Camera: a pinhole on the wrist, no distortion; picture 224 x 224 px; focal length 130.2 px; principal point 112.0 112.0 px. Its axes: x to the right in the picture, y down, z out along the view. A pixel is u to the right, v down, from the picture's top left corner.
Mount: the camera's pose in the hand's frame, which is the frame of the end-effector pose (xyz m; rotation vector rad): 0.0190 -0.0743 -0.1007 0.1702 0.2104 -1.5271
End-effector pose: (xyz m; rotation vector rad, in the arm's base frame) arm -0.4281 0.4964 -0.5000 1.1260 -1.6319 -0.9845
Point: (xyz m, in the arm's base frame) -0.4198 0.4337 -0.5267
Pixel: 32.9 162.4
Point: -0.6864 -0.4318 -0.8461
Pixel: outside the picture
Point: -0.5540 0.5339 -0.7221
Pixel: 119.4 72.1
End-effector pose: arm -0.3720 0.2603 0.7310 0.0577 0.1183 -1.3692
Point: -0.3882 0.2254 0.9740
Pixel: 60.8 103.0
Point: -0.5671 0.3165 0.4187
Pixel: behind the camera
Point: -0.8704 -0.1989 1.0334
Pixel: 208.6 175.5
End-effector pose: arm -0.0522 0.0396 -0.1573 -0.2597 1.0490 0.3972
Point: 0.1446 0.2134 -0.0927
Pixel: 18.4 129.5
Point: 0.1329 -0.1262 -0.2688
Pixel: 208.4 206.2
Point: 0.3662 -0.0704 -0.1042
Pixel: 142.4 134.8
